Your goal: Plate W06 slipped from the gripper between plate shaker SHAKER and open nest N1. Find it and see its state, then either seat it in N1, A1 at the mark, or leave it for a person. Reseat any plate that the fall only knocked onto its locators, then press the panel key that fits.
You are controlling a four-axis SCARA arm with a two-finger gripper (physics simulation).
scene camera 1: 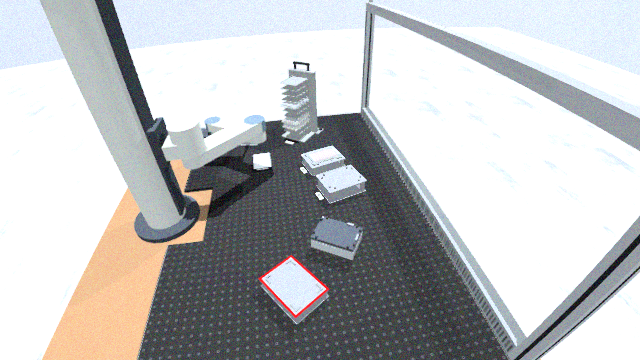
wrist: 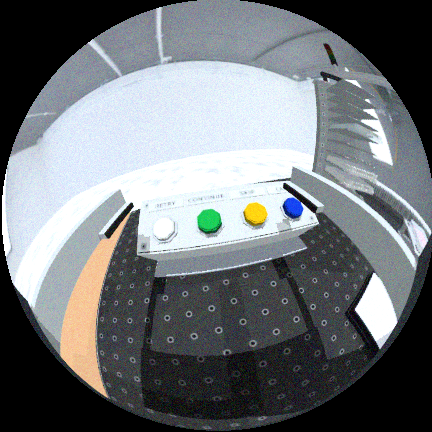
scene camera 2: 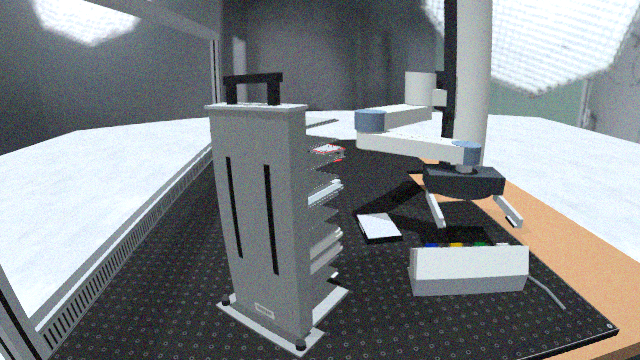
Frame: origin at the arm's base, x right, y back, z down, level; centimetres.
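Seen in the pictures: gripper, between the fingertips: (wrist: 204,182) (scene camera 2: 482,223); arm's base, origin of its link: (scene camera 1: 168,218).
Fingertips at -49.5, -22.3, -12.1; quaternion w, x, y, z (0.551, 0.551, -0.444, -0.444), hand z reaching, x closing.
Pixels of each thing's top centre, then the offset from my fingertips to it, as dx, dy, dz. "*": a spot on its surface instead.
- key panel, centre of its top: (wrist: 227,192) (scene camera 2: 473,242) -2.4, -2.8, +2.4
- white RETRY key, centre of its top: (wrist: 161,221) -1.7, +5.0, +3.6
- green CONTINUE key, centre of its top: (wrist: 207,212) -0.7, +0.1, +3.3
- yellow SKIP key, centre of its top: (wrist: 255,205) +0.2, -4.9, +3.3
- blue key, centre of its top: (wrist: 293,200) +1.0, -9.8, +3.3
- block with a pinkish plate-like top, centre of its top: (scene camera 1: 323,152) +27.9, -42.7, +4.1
- grey block with small dark studs, centre of its top: (scene camera 1: 341,175) +45.9, -46.7, +4.2
- dark-topped block, a spot on its surface: (scene camera 1: 337,234) * +74.4, -39.2, +5.3
- red-edged light block, centre of its top: (scene camera 1: 292,282) (scene camera 2: 322,145) +88.9, -23.5, +6.2
- low white-topped block, centre of its top: (scene camera 2: 378,224) (scene camera 1: 262,160) +20.7, -15.1, +9.4
- framed screen, a spot on its surface: (scene camera 1: 366,60) * -19.0, -74.9, -21.4
My gripper (scene camera 2: 479,225) (wrist: 204,182) is open and empty, above the near side of the key panel (scene camera 2: 469,267) (wrist: 230,246). The panel has a white RETRY key (wrist: 164,229), green CONTINUE key (wrist: 209,221), yellow SKIP key (wrist: 255,213) and blue key (wrist: 292,207) with its label partly hidden. In scene camera 1, a block with a pinkish plate-like top (scene camera 1: 324,156) stands beside a grey block with small dark studs (scene camera 1: 341,178). A dark-topped block (scene camera 1: 337,234) and a red-edged light block (scene camera 1: 294,286) stand nearer. I cannot tell which is SHAKER or N1, nor identify W06.
A tall rack (scene camera 1: 311,95) (scene camera 2: 257,210) with stacked shelves stands at the back. A low white-topped block (scene camera 1: 262,161) (scene camera 2: 378,226) (wrist: 382,312) lies between rack and arm. The arm column (scene camera 1: 120,120) (scene camera 2: 474,65) stands at the side. A framed screen (scene camera 1: 366,60) borders the opposite side.
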